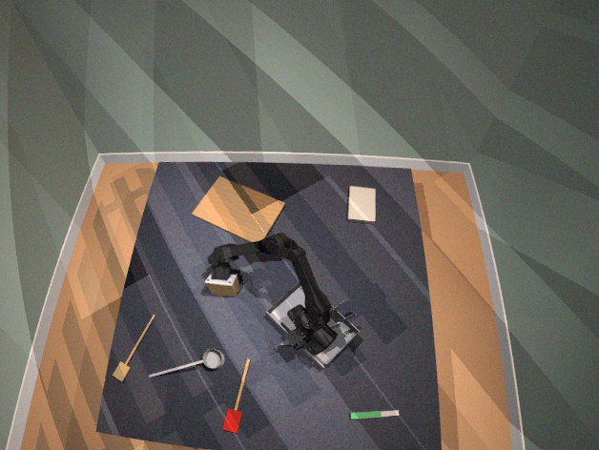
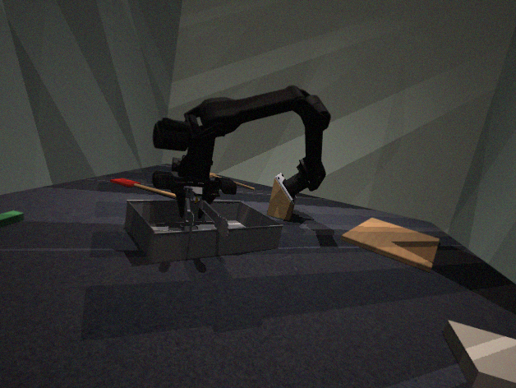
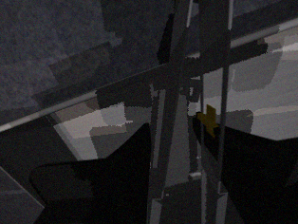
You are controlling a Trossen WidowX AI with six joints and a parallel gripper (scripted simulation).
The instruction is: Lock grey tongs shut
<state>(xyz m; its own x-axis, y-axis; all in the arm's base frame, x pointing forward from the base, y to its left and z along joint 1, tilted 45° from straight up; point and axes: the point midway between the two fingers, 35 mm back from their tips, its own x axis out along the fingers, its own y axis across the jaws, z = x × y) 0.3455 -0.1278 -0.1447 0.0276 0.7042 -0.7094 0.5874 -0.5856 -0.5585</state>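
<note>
My gripper tip is now 20 mm short of the roasting tin and 40 mm to the right of it. Round my gripper tip: beige block (220 mm ahead, 610 mm to the left, 20 mm below); red spatula (240 mm behind, 270 mm to the right, 20 mm below); wooden board (330 mm behind, 560 mm to the left, 20 mm below).
</note>
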